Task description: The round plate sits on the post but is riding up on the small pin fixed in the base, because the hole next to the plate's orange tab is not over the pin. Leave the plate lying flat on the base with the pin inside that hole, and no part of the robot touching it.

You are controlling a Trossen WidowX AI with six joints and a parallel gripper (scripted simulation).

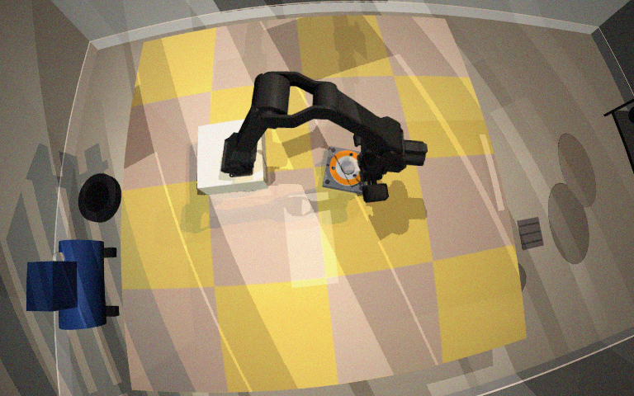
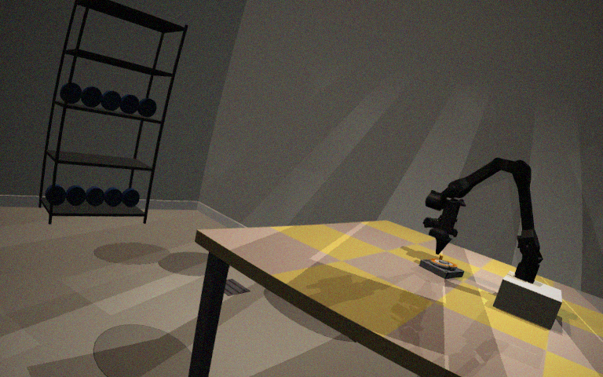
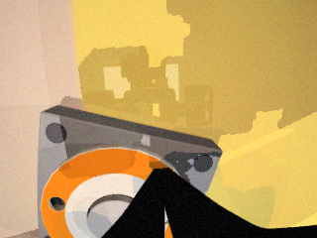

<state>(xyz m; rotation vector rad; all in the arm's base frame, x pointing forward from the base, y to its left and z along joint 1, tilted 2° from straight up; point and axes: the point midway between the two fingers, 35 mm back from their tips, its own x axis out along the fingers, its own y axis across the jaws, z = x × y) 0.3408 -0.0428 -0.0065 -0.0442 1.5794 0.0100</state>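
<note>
Now: the plate 3 cm behind my gripper tip, 1 cm to the left of it and 1 cm below it. From my gripper tip the other things lie so: grey square base (4 cm behind, 3 cm to the left, 3 cm below).
</note>
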